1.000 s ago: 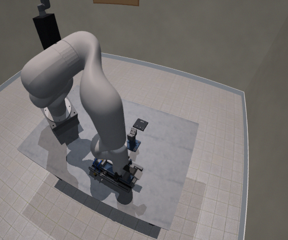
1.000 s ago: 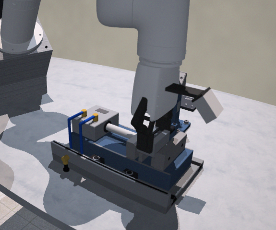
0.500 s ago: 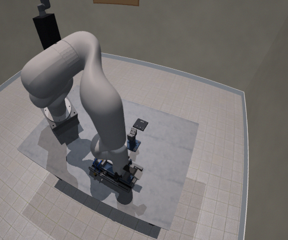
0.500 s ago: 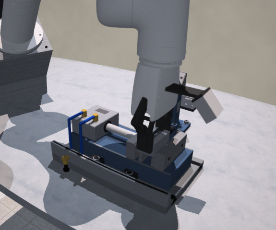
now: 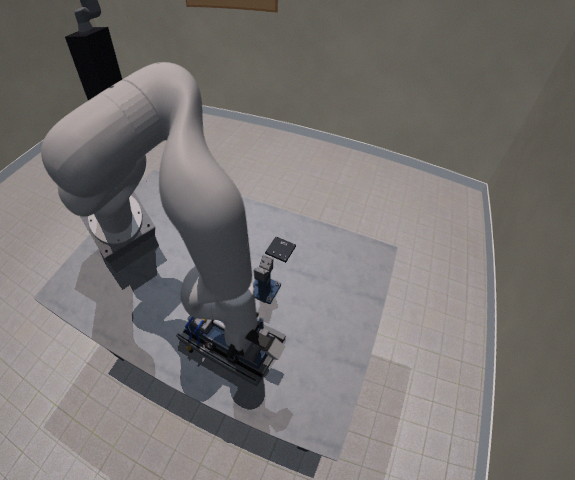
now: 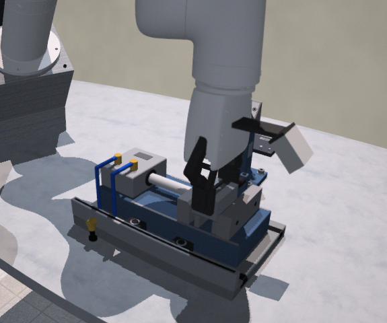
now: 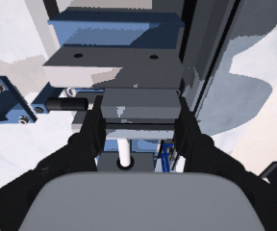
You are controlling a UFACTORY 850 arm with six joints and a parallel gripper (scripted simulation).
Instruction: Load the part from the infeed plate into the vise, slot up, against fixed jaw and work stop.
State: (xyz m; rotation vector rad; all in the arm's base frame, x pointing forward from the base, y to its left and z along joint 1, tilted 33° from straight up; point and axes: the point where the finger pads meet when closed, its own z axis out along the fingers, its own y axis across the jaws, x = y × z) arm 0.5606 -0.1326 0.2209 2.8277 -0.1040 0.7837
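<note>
Now: the part 10 mm below my hand. Also, from my hand: black work stop 70 mm to the left, 20 mm below, 10 mm ahead; fixed jaw 30 mm below, 30 mm ahead, 20 mm to the left; moving jaw 30 mm below, 30 mm behind, 20 mm to the left.
</note>
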